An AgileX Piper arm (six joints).
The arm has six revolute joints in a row. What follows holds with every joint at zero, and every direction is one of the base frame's.
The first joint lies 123 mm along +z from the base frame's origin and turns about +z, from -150 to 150 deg.
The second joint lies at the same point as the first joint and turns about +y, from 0 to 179.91 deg.
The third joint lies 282.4 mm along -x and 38.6 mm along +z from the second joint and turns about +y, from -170 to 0 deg.
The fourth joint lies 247.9 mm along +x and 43.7 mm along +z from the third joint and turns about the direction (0.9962, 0, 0.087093), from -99.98 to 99.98 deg.
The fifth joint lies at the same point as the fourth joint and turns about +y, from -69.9 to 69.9 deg.
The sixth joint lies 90.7 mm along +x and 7.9 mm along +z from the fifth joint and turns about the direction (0.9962, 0, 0.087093), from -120 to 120 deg.
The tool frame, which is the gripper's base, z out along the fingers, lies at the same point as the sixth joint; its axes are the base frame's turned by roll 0, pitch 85.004 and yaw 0 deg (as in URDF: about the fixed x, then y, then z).
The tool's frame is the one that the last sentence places.
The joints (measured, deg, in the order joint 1, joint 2, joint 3, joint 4, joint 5, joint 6), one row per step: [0.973, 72.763, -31.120, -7.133, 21.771, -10.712]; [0.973, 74.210, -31.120, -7.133, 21.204, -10.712]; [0.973, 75.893, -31.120, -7.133, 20.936, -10.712]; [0.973, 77.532, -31.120, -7.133, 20.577, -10.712]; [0.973, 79.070, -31.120, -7.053, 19.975, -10.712]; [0.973, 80.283, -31.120, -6.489, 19.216, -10.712]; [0.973, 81.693, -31.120, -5.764, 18.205, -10.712]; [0.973, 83.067, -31.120, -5.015, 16.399, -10.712]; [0.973, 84.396, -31.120, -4.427, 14.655, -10.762]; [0.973, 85.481, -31.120, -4.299, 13.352, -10.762]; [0.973, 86.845, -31.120, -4.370, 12.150, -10.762]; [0.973, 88.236, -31.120, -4.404, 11.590, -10.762]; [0.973, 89.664, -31.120, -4.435, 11.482, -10.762]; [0.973, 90.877, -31.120, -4.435, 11.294, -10.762]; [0.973, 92.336, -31.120, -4.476, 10.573, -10.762]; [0.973, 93.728, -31.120, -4.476, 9.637, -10.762]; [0.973, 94.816, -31.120, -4.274, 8.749, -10.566]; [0.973, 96.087, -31.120, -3.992, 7.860, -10.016]
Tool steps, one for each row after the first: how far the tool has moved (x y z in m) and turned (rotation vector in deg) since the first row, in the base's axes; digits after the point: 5 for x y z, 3 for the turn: [0.00251, 0.00015, -0.00501, 0.028, 0.885, 0.056]; [0.00475, 0.00023, -0.01123, 0.025, 2.302, 0.081]; [0.00689, 0.00034, -0.01728, 0.033, 3.585, 0.115]; [0.00911, 0.00053, -0.02285, 0.127, 4.528, 0.119]; [0.01114, 0.00100, -0.02711, 0.602, 4.994, -0.187]; [0.01357, 0.00157, -0.03203, 1.203, 5.407, -0.598]; [0.01700, 0.00224, -0.03631, 1.872, 4.993, -0.987]; [0.02022, 0.00276, -0.04051, 2.374, 4.593, -1.252]; [0.02260, 0.00300, -0.04405, 2.540, 4.383, -1.272]; [0.02490, 0.00316, -0.04888, 2.555, 4.551, -1.162]; [0.02618, 0.00323, -0.05433, 2.543, 5.385, -1.128]; [0.02670, 0.00325, -0.06028, 2.495, 6.705, -1.129]; [0.02716, 0.00328, -0.06528, 2.479, 7.730, -1.143]; [0.02829, 0.00337, -0.07102, 2.478, 8.472, -1.093]; [0.02961, 0.00351, -0.07637, 2.524, 8.933, -1.060]; [0.03077, 0.00369, -0.08050, 2.783, 9.133, -1.362]; [0.03182, 0.00387, -0.08544, 3.237, 9.506, -2.056]
